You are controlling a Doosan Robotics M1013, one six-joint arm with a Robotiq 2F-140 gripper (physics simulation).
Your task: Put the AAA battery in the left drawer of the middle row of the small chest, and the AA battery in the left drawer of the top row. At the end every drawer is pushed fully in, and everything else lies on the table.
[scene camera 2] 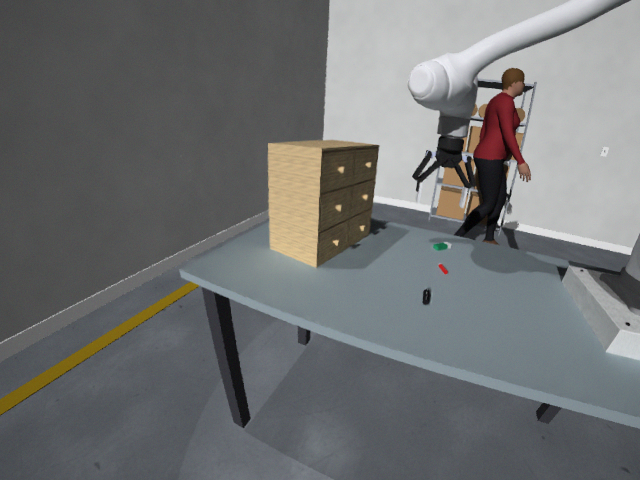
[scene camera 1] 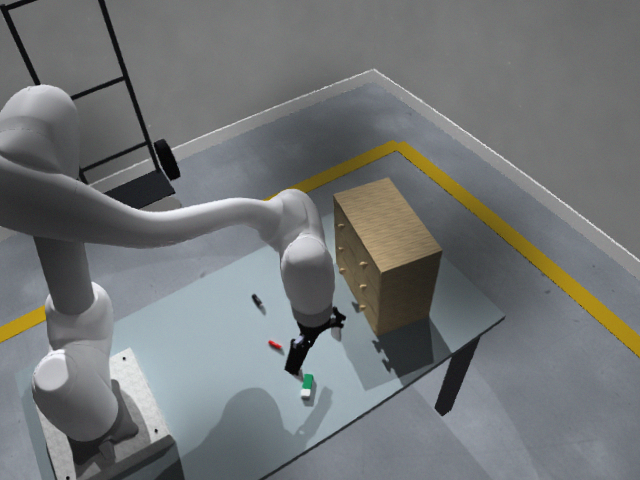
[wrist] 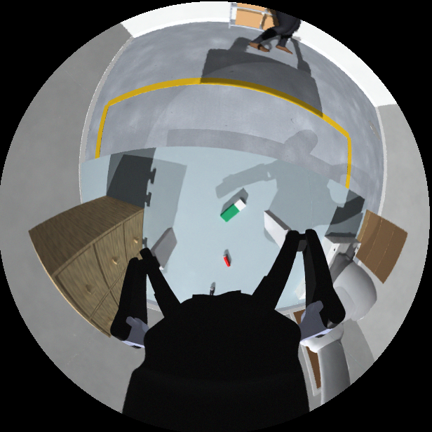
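Seen in the pictures: gripper, between the fingertips: (scene camera 2: 439, 204) (scene camera 1: 318, 358); arm's base, origin of its link: (scene camera 1: 97, 421).
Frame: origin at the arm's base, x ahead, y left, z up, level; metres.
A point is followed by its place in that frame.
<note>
The small wooden chest (scene camera 1: 398, 222) @(x 0.926, y -0.072, z 0.243 m) (scene camera 2: 294, 201) @(x 0.924, y 0.104, z 0.103 m) (wrist: 95, 215) stands on the table with its drawers pushed in. Its left column has the top drawer (scene camera 2: 330, 173) @(x 0.839, y 0.081, z 0.181 m) and the middle drawer (scene camera 2: 329, 206) @(x 0.838, y 0.077, z 0.096 m). A small red cylinder, apparently the AAA battery (scene camera 1: 275, 344) @(x 0.527, y -0.034, z -0.052 m) (scene camera 2: 443, 268) @(x 0.526, y -0.027, z -0.053 m) (wrist: 227, 260), lies on the table. A black cylinder with a silvery end, apparently the AA battery (scene camera 1: 257, 300) @(x 0.559, y 0.130, z -0.049 m) (scene camera 2: 426, 296) @(x 0.561, y 0.142, z -0.049 m) (wrist: 212, 288), lies beyond it, partly hidden by the gripper body in the wrist view. My gripper (scene camera 1: 315, 351) @(x 0.570, y -0.205, z 0.080 m) (scene camera 2: 440, 196) @(x 0.570, y -0.205, z 0.080 m) (wrist: 218, 227) is open and empty, high above the table, beside the chest's front.
A green and white block (scene camera 1: 307, 385) @(x 0.532, y -0.198, z -0.049 m) (scene camera 2: 440, 246) @(x 0.540, y -0.174, z -0.050 m) (wrist: 232, 210) lies on the table (scene camera 1: 206, 330) @(x 0.379, y 0.132, z -0.062 m) (scene camera 2: 372, 310) @(x 0.665, y 0.228, z -0.062 m), on the red battery's other side from the black one. The arm's base plate (scene camera 1: 139, 377) @(x 0.148, y 0.061, z -0.003 m) (scene camera 2: 594, 304) @(x 0.158, y 0.055, z -0.016 m) is at the table's other end. A person (scene camera 2: 498, 129) stands behind the table.
</note>
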